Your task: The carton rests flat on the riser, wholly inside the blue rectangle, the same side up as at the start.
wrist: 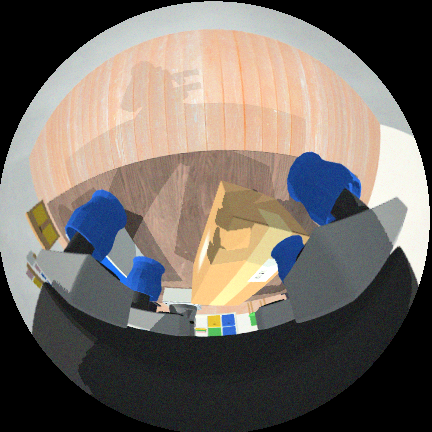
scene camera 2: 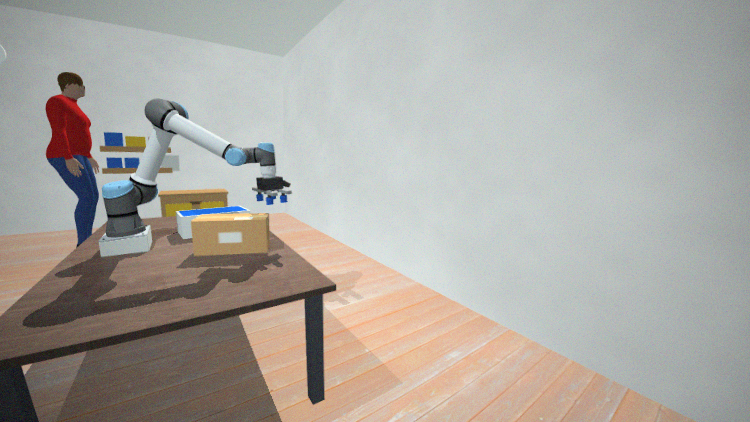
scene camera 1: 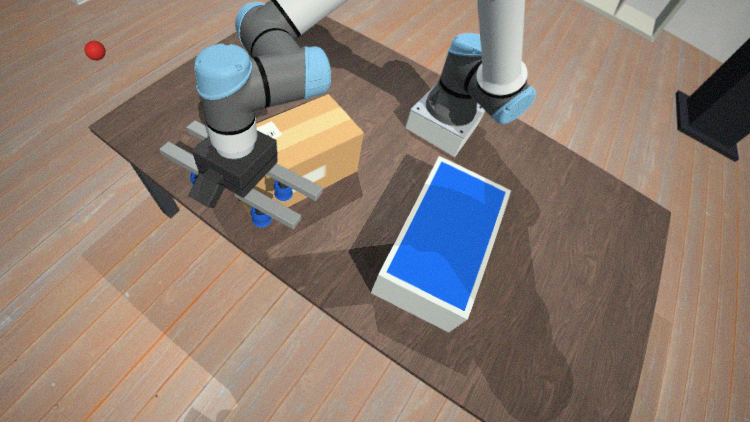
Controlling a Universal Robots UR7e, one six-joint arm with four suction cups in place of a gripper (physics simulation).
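Pixels of known places: hand, tool point: (wrist: pixel 208 235) (scene camera 2: pixel 271 201); arm's base, link origin: (wrist: pixel 182 306) (scene camera 2: pixel 126 232) (scene camera 1: pixel 450 108).
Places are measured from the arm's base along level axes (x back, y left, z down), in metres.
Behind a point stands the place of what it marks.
The brown carton (scene camera 1: pixel 327 152) @(x -0.398, y -0.186, z -0.067 m) (scene camera 2: pixel 207 238) @(x -0.294, y -0.307, z 0.002 m) (wrist: pixel 220 270) @(x -0.477, y -0.247, z -0.077 m) rests flat on the table, apart from the riser, with a tape strip and a barcode label on top and a white label on one long side. The white riser (scene camera 1: pixel 419 307) @(x -0.587, y 0.162, z 0.020 m) (scene camera 2: pixel 184 228) @(x -0.243, y 0.043, z 0.022 m) (wrist: pixel 122 250) @(x -0.456, y 0.049, z 0.016 m) bears the filled blue rectangle (scene camera 1: pixel 445 230) @(x -0.422, y 0.136, z -0.041 m) (scene camera 2: pixel 215 211) @(x -0.413, y 0.115, z -0.041 m); nothing stands on it. My gripper (scene camera 1: pixel 236 183) @(x -0.610, y -0.249, z -0.132 m) (scene camera 2: pixel 270 197) @(x -0.610, y -0.249, z -0.132 m) (wrist: pixel 214 235) @(x -0.610, y -0.249, z -0.132 m) is open, its blue suction cups holding nothing. It hangs above the carton's height, towards the table edge, and hides the carton's near end in scene camera 1.
The arm's white base block (scene camera 1: pixel 435 131) @(x -0.088, y -0.006, z 0.027 m) (scene camera 2: pixel 125 244) @(x 0.006, y -0.090, z 0.036 m) stands on the table (scene camera 1: pixel 592 251) @(x -0.174, y 0.550, z 0.079 m) (scene camera 2: pixel 173 278) @(x -0.141, y -0.507, z 0.079 m) near the opposite long edge. A person (scene camera 2: pixel 70 125) stands behind the table. A cabinet (scene camera 2: pixel 194 194) and wall shelves (scene camera 2: pixel 135 149) are at the back. A red ball (scene camera 1: pixel 94 50) shows beyond the table.
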